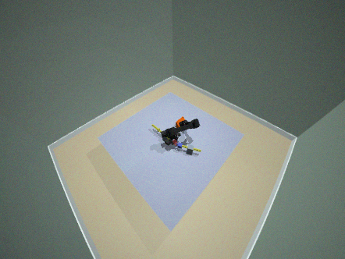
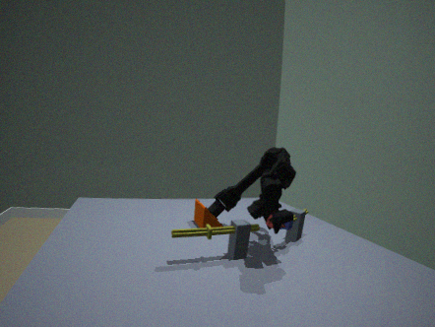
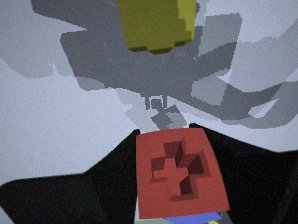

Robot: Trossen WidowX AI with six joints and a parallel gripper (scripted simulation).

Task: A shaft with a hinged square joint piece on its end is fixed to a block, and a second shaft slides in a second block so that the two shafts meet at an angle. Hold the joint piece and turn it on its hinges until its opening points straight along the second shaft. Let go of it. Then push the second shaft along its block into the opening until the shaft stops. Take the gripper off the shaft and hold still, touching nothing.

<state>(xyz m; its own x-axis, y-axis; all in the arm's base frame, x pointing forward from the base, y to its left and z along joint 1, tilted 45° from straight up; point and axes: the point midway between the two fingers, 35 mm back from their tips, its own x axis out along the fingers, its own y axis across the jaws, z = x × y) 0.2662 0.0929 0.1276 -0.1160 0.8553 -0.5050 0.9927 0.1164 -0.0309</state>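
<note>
Now: gripper tip 3 cm below the red square joint piece and 1 cm to the right of it.
</note>
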